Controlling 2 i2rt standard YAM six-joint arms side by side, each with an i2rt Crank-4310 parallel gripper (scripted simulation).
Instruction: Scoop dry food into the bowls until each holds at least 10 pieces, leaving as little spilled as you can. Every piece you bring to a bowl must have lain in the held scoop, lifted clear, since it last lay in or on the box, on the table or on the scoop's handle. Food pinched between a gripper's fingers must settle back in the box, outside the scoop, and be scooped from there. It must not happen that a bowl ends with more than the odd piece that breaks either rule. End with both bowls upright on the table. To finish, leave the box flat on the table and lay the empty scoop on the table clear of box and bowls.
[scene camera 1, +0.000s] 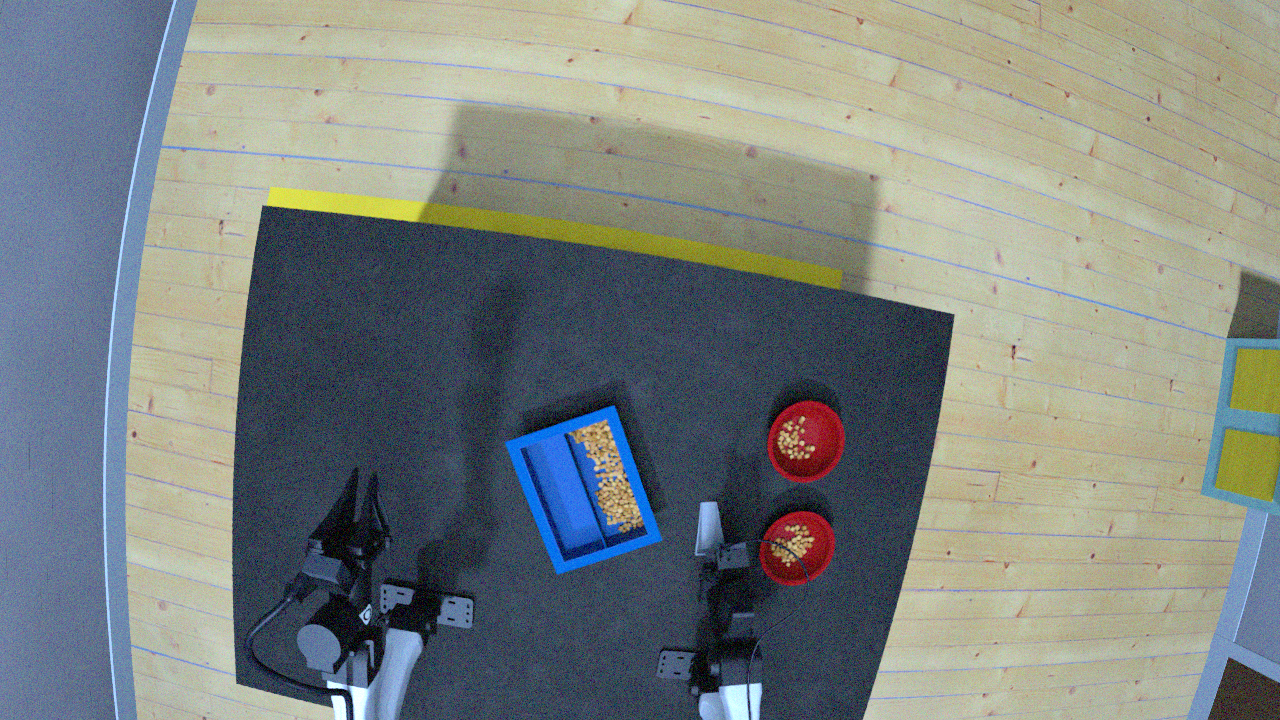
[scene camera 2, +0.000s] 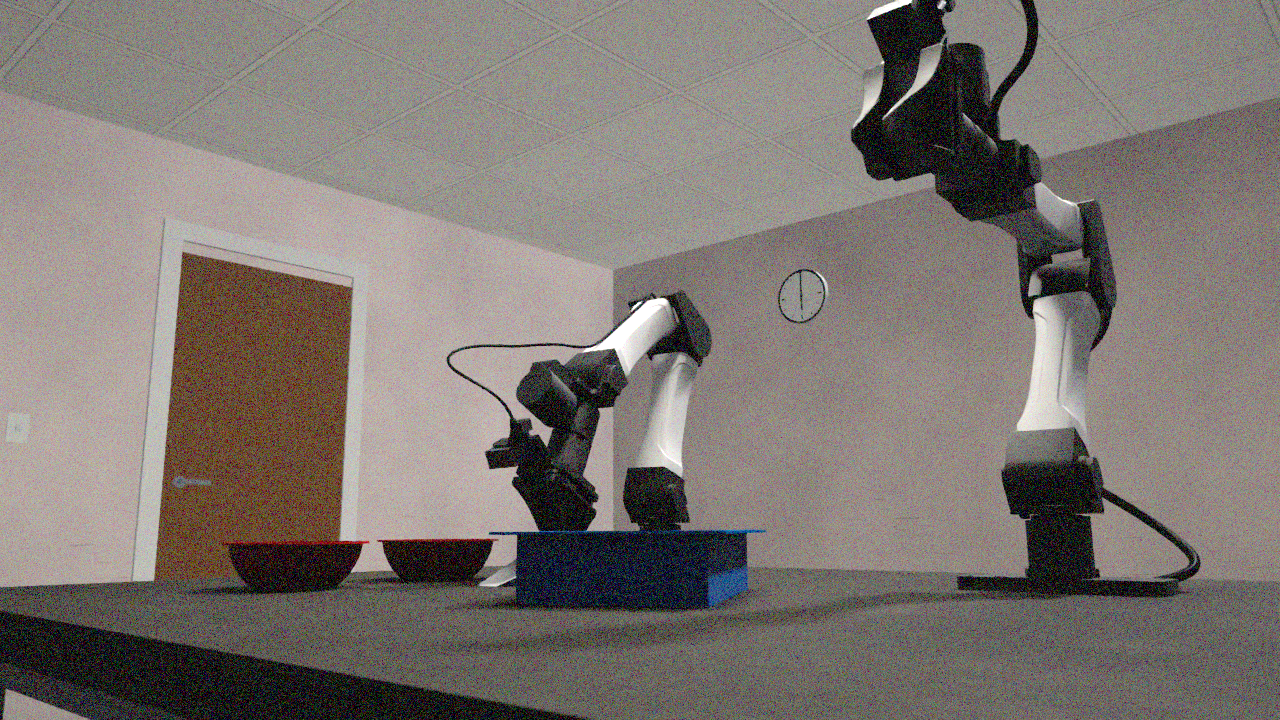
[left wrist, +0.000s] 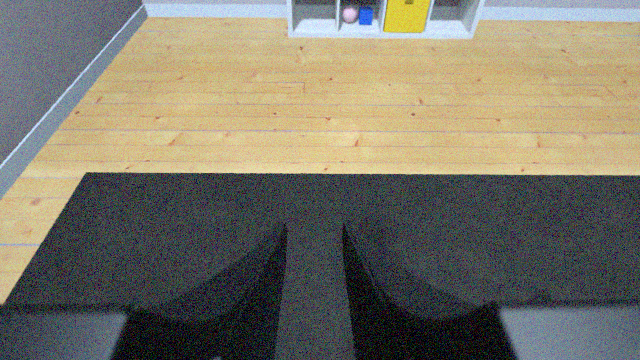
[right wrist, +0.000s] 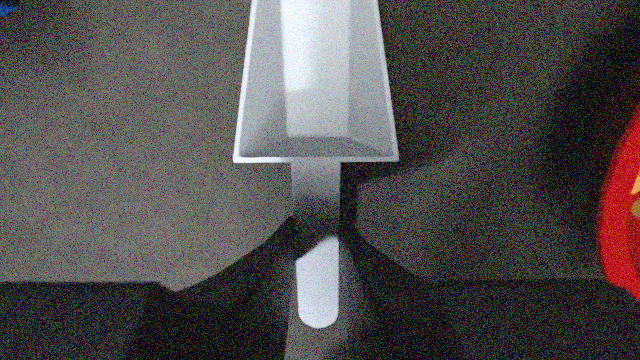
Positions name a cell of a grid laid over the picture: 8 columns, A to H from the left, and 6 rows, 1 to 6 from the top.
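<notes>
My left gripper (scene camera 2: F2) appears also in scene camera 1 (scene camera 1: C4) and in the left wrist view (left wrist: D4); my right gripper is here (right wrist: D4). A blue box (scene camera 2: E5) is visible in scene camera 1 (scene camera 1: D4) as well. A grey scoop (right wrist: D2) is present; in the left wrist view the scoop is out of frame. Also present are a red bowl (scene camera 1: F5) and another red bowl (scene camera 1: F4).
</notes>
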